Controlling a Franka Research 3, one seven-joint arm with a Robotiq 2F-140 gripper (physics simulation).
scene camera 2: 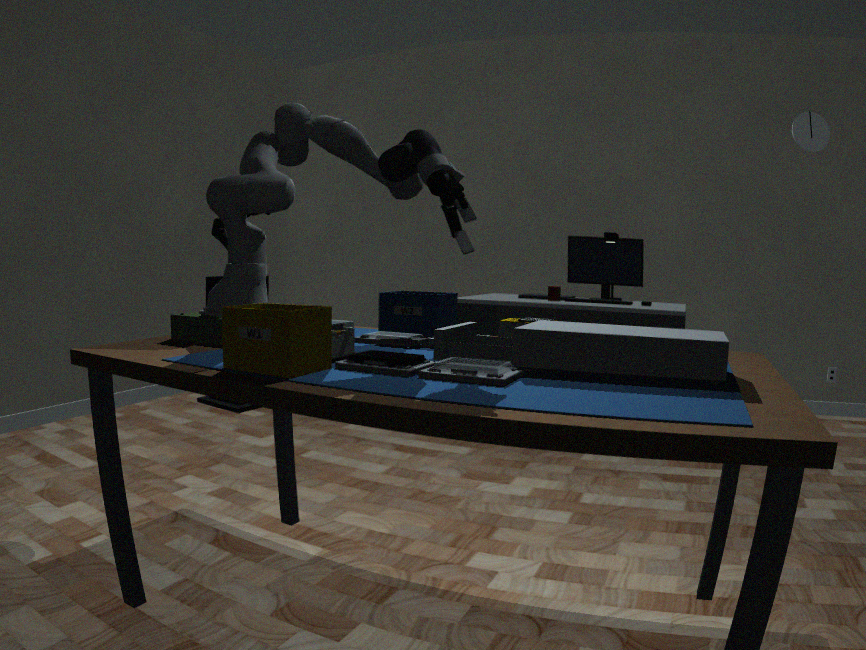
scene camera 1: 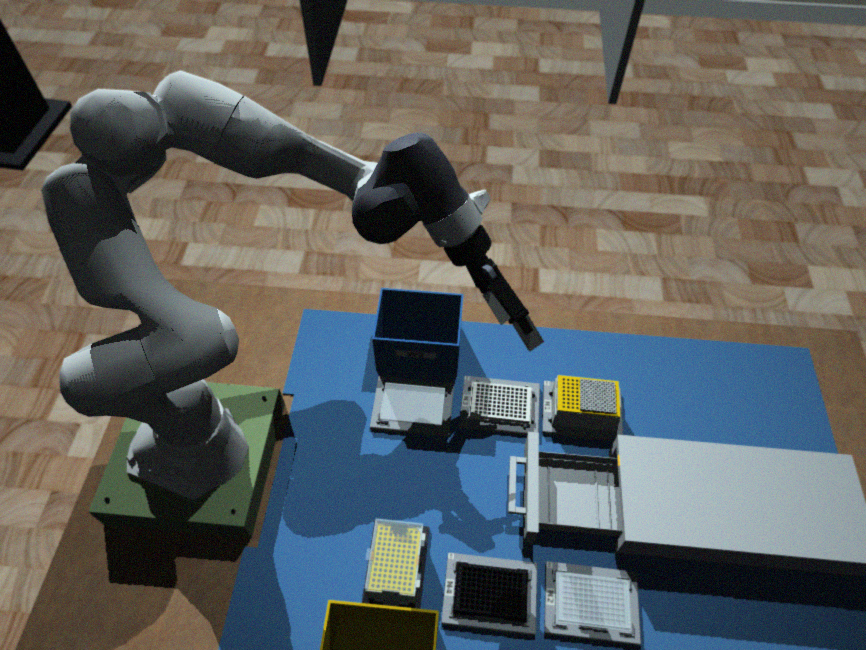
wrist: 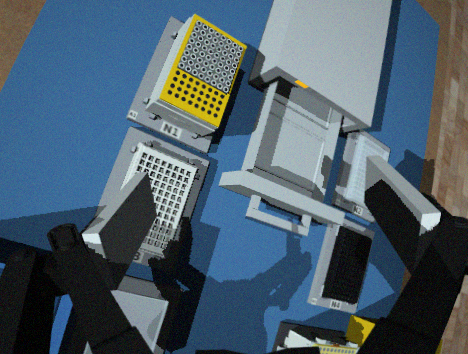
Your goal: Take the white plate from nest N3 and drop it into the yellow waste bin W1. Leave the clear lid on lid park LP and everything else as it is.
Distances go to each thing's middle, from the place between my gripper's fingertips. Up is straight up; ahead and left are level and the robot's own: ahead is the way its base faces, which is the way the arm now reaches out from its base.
Now: hand 25 cm above the white plate point(scene camera 1: 491, 402), 1 cm to the left of it and 1 cm past it. Round my hand: clear lid point(scene camera 1: 406, 403) (26 cm below, 19 cm behind, 4 cm to the right); then lid park LP point(scene camera 1: 403, 427) (27 cm below, 19 cm behind, 4 cm to the right); then nest N3 point(scene camera 1: 465, 423) (27 cm below, 1 cm to the right, 1 cm behind).
